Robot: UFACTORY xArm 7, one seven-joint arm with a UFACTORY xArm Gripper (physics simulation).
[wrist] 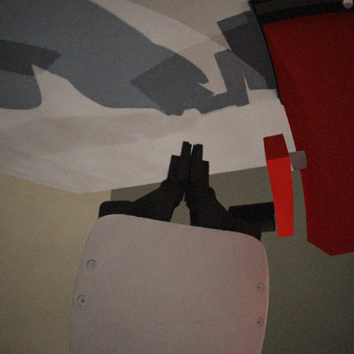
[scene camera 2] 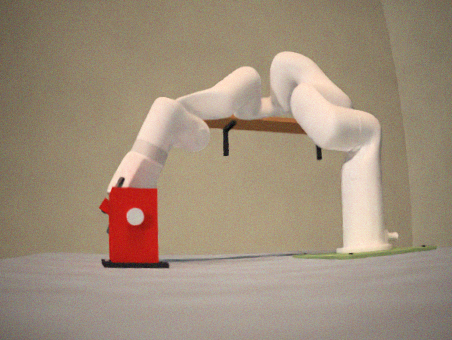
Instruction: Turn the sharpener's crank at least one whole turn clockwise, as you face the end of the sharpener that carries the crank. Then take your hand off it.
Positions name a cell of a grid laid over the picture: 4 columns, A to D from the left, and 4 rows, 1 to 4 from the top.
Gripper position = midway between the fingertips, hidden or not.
In view: the gripper (scene camera 2: B3) and a red sharpener (wrist: D1).
